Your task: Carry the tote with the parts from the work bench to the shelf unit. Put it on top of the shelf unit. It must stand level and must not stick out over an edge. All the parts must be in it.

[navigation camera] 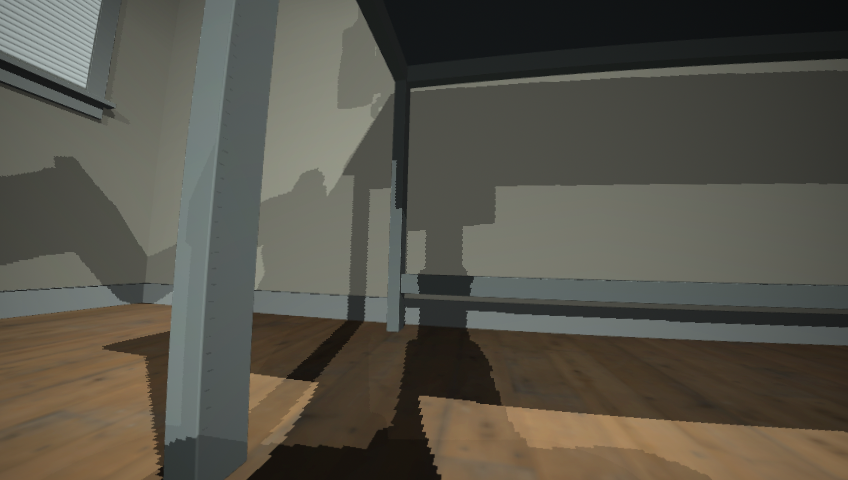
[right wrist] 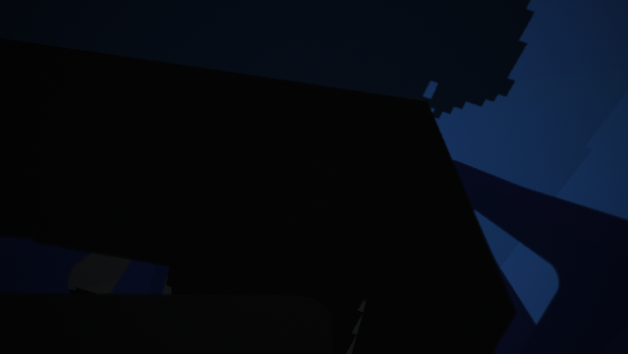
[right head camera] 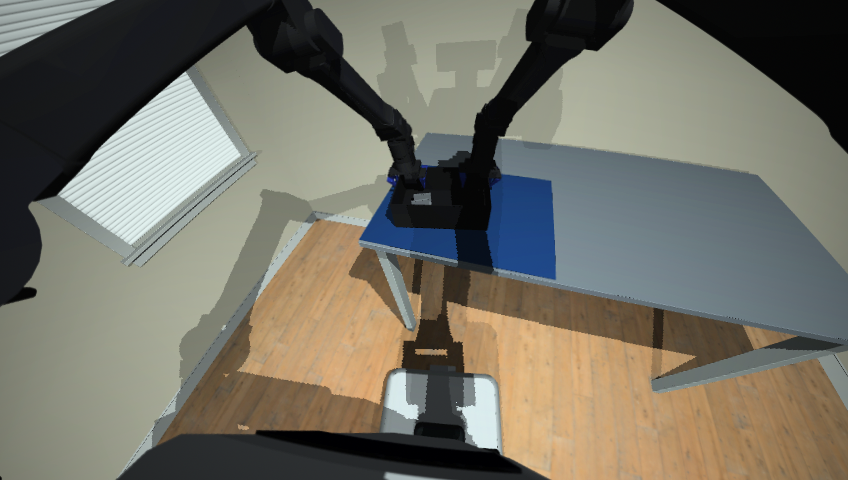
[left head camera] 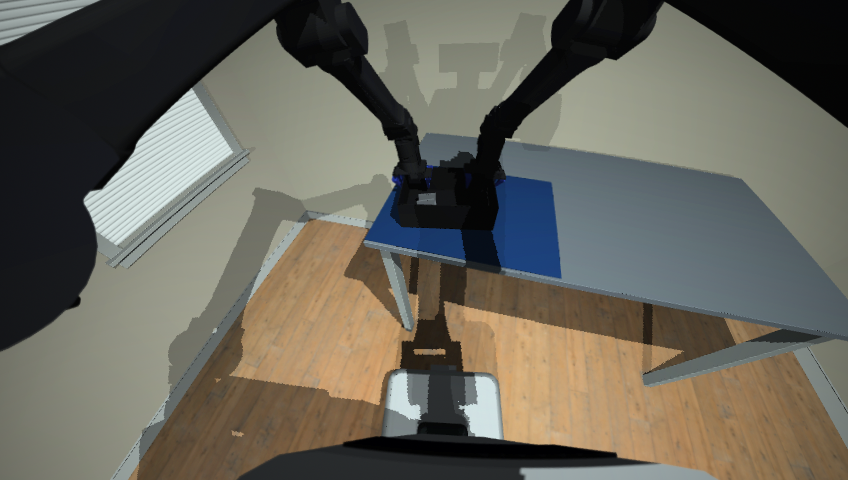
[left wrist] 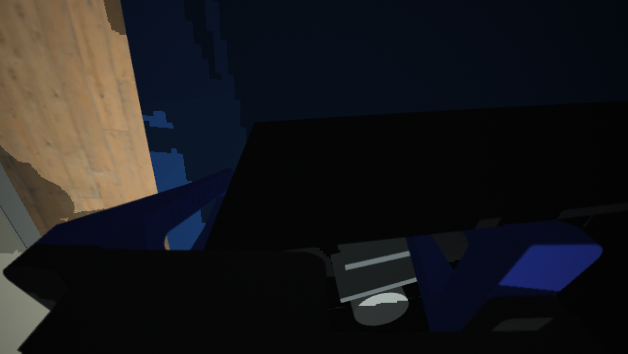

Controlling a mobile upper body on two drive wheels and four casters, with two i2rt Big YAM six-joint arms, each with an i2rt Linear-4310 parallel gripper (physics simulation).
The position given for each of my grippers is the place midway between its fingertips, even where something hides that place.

In view: my left gripper (left head camera: 416, 187), my right gripper (right head camera: 475, 187), a black tote (right head camera: 453, 207) and a grey work bench (navigation camera: 420, 51).
The black tote also shows in the right wrist view (right wrist: 243, 185), in the left head camera view (left head camera: 474, 208) and in the left wrist view (left wrist: 309, 185). My left gripper also shows in the right head camera view (right head camera: 412, 188) and in the left wrist view (left wrist: 315, 178). My right gripper is seen too in the right wrist view (right wrist: 313, 176) and in the left head camera view (left head camera: 479, 187). The navigation camera view does not show the black tote: it is out of frame.
